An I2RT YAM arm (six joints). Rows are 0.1 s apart.
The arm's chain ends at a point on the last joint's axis. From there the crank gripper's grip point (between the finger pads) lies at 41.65 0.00 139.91 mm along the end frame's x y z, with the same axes.
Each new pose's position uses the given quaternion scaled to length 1; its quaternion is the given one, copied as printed.
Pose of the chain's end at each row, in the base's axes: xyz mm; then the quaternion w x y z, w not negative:
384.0 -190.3 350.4 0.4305 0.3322 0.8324 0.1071
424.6 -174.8 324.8 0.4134 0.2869 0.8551 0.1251
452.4 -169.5 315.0 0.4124 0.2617 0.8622 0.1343
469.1 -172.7 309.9 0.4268 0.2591 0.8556 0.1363
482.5 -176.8 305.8 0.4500 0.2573 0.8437 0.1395
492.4 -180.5 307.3 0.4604 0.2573 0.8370 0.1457
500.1 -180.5 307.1 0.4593 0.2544 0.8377 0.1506
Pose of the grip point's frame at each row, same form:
477.2 -178.5 238.7 0.4305 0.3322 0.8324 0.1071
513.0 -153.3 210.6 0.4134 0.2869 0.8551 0.1251
540.0 -143.9 201.0 0.4124 0.2617 0.8622 0.1343
560.3 -147.7 198.7 0.4268 0.2591 0.8556 0.1363
579.5 -153.0 199.4 0.4500 0.2573 0.8437 0.1395
592.2 -156.0 203.7 0.4604 0.2573 0.8370 0.1457
599.8 -154.4 203.7 0.4593 0.2544 0.8377 0.1506

